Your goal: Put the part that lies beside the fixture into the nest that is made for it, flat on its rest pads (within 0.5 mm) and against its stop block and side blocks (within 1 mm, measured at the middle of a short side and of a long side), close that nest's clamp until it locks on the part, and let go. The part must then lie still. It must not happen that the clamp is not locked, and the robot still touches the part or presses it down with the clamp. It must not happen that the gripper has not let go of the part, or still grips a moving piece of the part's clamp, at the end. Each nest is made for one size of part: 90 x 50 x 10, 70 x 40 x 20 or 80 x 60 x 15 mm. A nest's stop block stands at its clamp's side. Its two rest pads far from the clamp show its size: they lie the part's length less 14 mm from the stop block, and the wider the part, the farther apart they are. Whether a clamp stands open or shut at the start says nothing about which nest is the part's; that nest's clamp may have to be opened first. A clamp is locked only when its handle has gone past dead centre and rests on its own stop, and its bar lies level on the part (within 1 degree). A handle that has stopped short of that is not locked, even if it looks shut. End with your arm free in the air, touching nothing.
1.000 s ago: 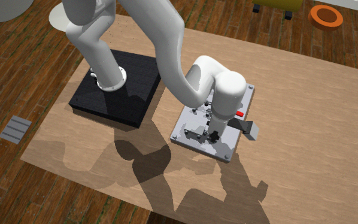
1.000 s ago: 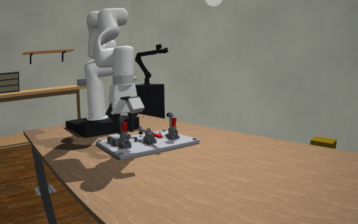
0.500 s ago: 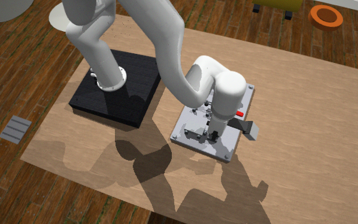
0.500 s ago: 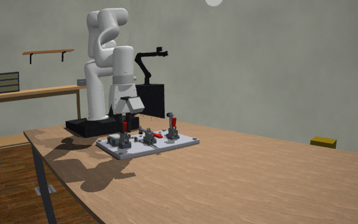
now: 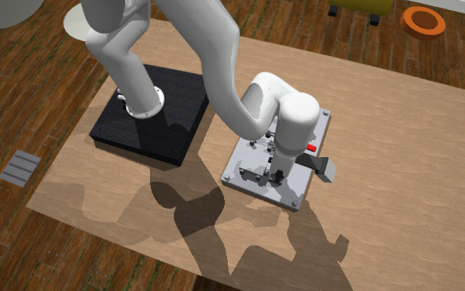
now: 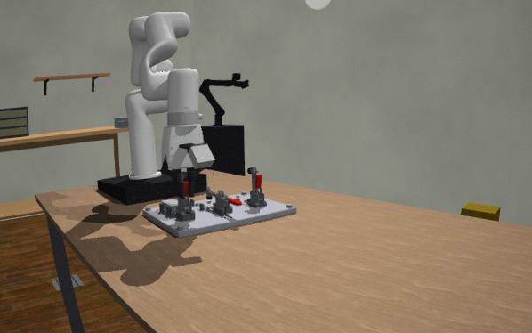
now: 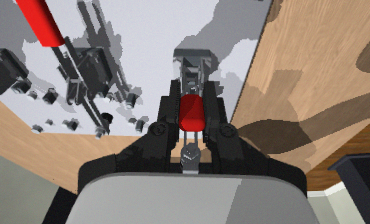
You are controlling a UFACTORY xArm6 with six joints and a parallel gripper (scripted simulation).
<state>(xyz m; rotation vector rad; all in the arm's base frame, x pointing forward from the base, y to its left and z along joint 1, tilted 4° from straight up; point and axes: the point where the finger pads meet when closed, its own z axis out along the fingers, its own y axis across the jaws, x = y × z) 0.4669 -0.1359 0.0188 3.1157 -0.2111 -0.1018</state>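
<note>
Now: the clamp 30 mm below my hand and 10 mm behind it. The rest, counted from my hand: fixture plate (110 mm to the left, 80 mm below, 20 mm behind); then grey block (80 mm behind, 60 mm below, 10 mm to the left).
</note>
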